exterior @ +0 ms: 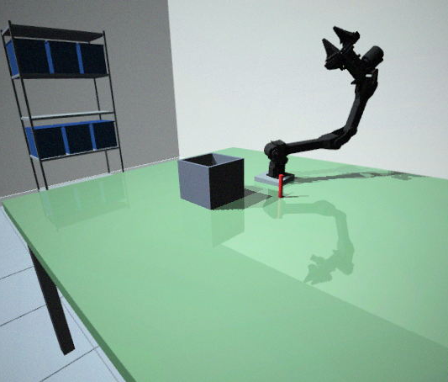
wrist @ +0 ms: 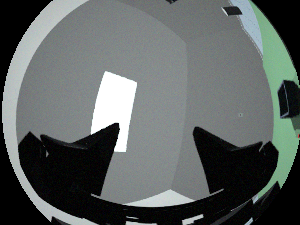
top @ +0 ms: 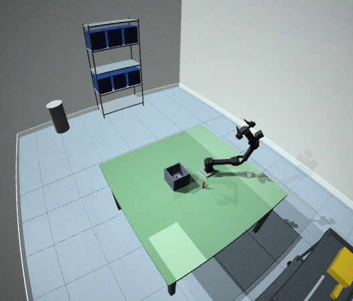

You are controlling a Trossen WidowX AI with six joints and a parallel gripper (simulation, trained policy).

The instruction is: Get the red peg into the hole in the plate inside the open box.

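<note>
Now: the red peg 52 cm below my gripper tip, 31 cm ahead of it and 7 cm to the left of it. The rest, counted from my gripper tip: grey plate 51 cm below, 49 cm ahead, 8 cm to the right.
</note>
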